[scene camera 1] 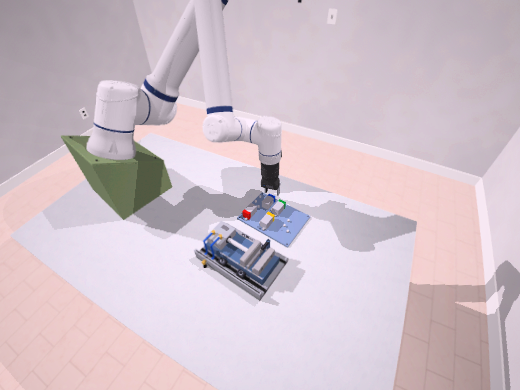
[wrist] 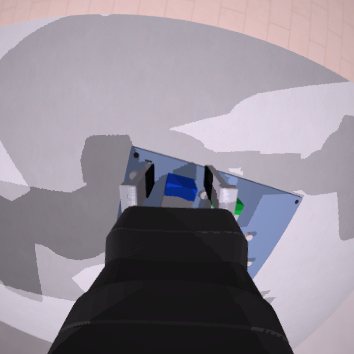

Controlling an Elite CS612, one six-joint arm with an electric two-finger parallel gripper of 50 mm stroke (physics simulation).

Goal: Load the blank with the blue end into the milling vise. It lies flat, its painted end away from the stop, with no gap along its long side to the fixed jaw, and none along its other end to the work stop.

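The blank with the blue end (scene camera 1: 268,202) (wrist: 180,188) lies on the blue tray plate (scene camera 1: 296,227) (wrist: 270,215). Its blue end shows in the wrist view; most of its grey body is hidden there by the gripper's housing. My gripper (scene camera 1: 272,192) (wrist: 178,174) is open and empty, over the blank. In the wrist view one finger appears on each side of the blue end; the exact height is hard to tell. The milling vise (scene camera 1: 248,254) stands in front of the plate, with grey jaws and a small dark blue upright part (scene camera 1: 266,244) beside them. No blank shows between the jaws.
A green-ended blank (scene camera 1: 278,206) (wrist: 239,206) lies close beside the blue-ended one. A yellow-ended blank (scene camera 1: 267,220) and a red-ended blank (scene camera 1: 247,214) also lie on the plate, among small pegs. Blue hoses (scene camera 1: 207,240) rise at the vise's left end.
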